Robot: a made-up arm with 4 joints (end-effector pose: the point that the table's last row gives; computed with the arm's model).
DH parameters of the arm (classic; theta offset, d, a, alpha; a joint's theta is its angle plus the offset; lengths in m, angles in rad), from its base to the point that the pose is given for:
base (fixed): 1.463 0 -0.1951 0
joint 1: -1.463 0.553 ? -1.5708
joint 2: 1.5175 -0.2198 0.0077 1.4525
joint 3: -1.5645 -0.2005 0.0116 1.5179
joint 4: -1.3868 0 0.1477 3.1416
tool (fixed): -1.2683 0.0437 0 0
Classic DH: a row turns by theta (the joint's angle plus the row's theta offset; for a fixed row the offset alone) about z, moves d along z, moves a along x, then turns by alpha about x.
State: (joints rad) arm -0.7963 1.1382 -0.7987 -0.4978
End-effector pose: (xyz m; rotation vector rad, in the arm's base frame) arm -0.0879 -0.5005 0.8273 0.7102 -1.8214 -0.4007
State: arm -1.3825 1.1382 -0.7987 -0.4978
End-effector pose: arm -0.2463 -0.4123 0.8273 0.1586 -2.0107 -0.7795
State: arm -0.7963 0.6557 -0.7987 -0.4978
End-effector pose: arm -0.1602 -0.4266 0.6987 0.5589 -2.1372 0.0423
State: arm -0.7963 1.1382 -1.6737 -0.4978
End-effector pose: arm -0.1011 -0.5401 0.8324 0.9954 -1.2439 0.3362
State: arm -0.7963 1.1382 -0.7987 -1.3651
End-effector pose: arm -0.0547 -0.4339 0.7279 -0.1198 -1.9342 0.1759
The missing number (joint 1, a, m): 0.382
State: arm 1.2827 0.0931 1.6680 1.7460
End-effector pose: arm 0.2104 -0.0342 0.4074 -1.1636 -1.0547 1.1478
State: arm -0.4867 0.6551 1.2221 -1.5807
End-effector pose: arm 0.1203 -0.4526 0.7729 -0.9416 -1.9480 -1.7162
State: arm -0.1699 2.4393 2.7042 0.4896
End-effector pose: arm 0.5549 -0.4431 0.7908 1.5062 1.9279 1.0600
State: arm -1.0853 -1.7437 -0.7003 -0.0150
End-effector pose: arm -0.0772 -0.7550 0.2246 -0.4077 -1.9336 2.4060
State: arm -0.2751 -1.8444 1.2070 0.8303
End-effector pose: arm 0.4973 -0.6144 0.3384 -1.7513 -0.3461 -1.3014
